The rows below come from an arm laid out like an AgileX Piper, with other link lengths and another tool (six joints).
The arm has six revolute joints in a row. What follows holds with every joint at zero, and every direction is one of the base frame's. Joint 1 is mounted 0.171 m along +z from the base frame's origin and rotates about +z. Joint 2 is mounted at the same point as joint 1 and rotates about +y. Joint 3 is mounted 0.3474 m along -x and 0.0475 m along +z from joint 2 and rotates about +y. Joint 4 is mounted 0.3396 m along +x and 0.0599 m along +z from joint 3 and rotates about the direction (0.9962, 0, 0.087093). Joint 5 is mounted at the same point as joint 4 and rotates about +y. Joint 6 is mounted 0.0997 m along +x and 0.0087 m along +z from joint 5 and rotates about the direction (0.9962, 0, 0.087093). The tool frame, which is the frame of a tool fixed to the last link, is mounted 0.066 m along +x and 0.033 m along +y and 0.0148 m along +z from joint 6; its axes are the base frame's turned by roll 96.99, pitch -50.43 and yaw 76.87 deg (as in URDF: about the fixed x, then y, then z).
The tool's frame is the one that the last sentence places.
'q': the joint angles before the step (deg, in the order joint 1, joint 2, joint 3, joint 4, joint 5, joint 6). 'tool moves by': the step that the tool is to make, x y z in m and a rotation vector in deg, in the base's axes. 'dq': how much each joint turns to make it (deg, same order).
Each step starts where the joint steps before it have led.
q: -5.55 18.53 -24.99 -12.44 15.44 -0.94
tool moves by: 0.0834 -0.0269 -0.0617 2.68 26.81 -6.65
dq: -0.02 24.42 -7.26 -9.14 11.34 9.47
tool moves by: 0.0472 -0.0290 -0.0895 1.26 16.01 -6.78
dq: -2.23 18.67 -0.25 -9.62 -0.10 11.42
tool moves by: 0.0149 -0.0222 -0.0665 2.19 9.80 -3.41
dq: -3.65 12.38 -0.14 -1.29 -2.13 1.80
